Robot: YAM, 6 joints.
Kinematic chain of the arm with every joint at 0, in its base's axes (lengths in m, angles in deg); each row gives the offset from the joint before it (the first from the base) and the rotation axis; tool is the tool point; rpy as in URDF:
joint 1: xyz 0 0 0.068 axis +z
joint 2: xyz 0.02 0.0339 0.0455 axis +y
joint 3: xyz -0.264 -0.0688 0 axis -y
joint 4: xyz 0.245 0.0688 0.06 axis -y
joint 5: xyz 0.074 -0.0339 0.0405 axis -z
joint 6: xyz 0.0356 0 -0.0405 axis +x
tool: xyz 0 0 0 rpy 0 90 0
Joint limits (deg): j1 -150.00..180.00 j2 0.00..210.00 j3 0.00..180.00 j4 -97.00..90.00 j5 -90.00..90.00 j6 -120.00..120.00
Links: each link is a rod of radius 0.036 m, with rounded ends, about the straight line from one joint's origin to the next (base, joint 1, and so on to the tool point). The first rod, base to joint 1, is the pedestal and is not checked.
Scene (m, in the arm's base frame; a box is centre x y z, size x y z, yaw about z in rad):
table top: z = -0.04
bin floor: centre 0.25 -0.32 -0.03 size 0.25 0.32 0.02 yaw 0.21
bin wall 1: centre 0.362 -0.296 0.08 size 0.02 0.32 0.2 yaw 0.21
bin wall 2: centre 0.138 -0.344 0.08 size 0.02 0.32 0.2 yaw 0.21
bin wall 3: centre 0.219 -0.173 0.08 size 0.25 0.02 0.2 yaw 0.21
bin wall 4: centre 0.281 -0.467 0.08 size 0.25 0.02 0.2 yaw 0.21
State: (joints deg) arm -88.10 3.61 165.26 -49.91 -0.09 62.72
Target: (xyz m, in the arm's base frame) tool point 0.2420 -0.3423 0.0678
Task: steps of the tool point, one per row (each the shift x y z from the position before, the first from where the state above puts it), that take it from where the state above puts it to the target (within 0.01 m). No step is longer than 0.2 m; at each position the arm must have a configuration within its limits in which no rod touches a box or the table.
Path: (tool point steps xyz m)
1: -0.0261 -0.0844 0.1692
2: -0.0073 -0.1353 0.1288
3: 0.0172 -0.1655 0.0738
4: 0.0411 -0.1716 0.0121
5: 0.0587 -0.1539 -0.0480
6: 0.0654 -0.1169 -0.0984
7: 0.0589 -0.0675 -0.1329
8: 0.0398 -0.0149 -0.1475
9: 0.0120 0.0325 -0.1414

